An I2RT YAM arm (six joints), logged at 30 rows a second.
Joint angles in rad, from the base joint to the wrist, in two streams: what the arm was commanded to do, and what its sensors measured. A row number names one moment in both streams.
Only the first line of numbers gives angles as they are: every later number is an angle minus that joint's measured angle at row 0.
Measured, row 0:
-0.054 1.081 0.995 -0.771 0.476 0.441
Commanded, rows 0 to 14:
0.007 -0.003 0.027 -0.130 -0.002 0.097
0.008 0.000 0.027 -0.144 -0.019 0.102
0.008 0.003 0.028 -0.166 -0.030 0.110
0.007 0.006 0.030 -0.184 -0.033 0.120
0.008 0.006 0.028 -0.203 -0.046 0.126
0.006 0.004 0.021 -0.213 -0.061 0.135
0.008 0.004 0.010 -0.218 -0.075 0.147
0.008 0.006 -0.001 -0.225 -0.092 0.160
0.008 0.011 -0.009 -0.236 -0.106 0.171
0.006 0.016 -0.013 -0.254 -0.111 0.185
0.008 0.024 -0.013 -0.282 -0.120 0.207
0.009 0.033 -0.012 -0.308 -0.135 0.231
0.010 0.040 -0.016 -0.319 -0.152 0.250
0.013 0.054 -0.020 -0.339 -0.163 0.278
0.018 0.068 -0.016 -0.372 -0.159 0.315
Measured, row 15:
0.003 0.040 -0.005 -0.261 -0.121 0.208
